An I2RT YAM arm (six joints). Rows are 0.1 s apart.
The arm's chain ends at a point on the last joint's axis. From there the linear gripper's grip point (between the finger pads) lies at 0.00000 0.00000 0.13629 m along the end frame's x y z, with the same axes.
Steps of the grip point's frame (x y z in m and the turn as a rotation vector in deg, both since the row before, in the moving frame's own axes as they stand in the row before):
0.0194 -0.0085 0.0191 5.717 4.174 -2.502
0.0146 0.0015 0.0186 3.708 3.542 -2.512
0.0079 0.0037 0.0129 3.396 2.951 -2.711
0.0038 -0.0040 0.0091 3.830 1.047 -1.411
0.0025 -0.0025 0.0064 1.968 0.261 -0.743
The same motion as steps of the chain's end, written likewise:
0.0098 0.0053 0.0201 5.717 4.174 -2.502
0.0064 0.0105 0.0191 3.708 3.542 -2.512
0.0011 0.0119 0.0133 3.396 2.951 -2.711
0.0014 0.0051 0.0094 3.830 1.047 -1.411
0.0019 0.0022 0.0065 1.968 0.261 -0.743

